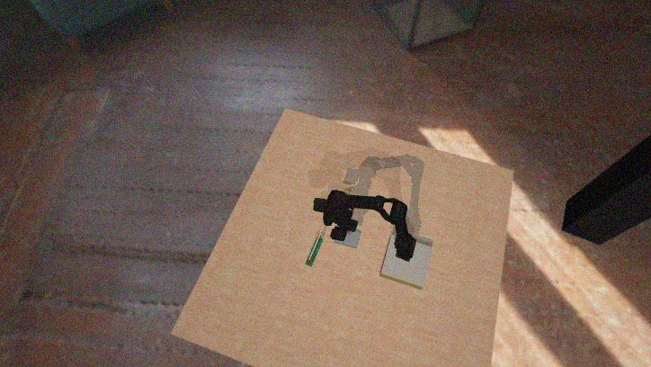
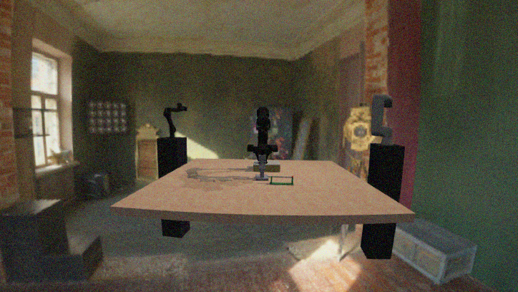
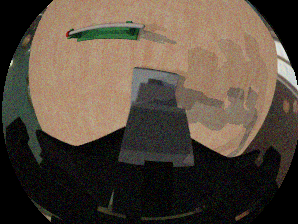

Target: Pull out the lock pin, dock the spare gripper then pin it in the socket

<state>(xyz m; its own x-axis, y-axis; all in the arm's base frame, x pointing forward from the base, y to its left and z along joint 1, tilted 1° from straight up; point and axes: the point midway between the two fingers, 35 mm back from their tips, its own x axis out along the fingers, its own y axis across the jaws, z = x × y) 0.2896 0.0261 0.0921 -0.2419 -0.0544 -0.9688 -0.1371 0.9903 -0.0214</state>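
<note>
The grey mount socket is 6 cm below my gripper tip. The rest, counted from my gripper tip: spare gripper 1 cm above; green pin cradle 10 cm ahead, 13 cm to the left, 9 cm below.
</note>
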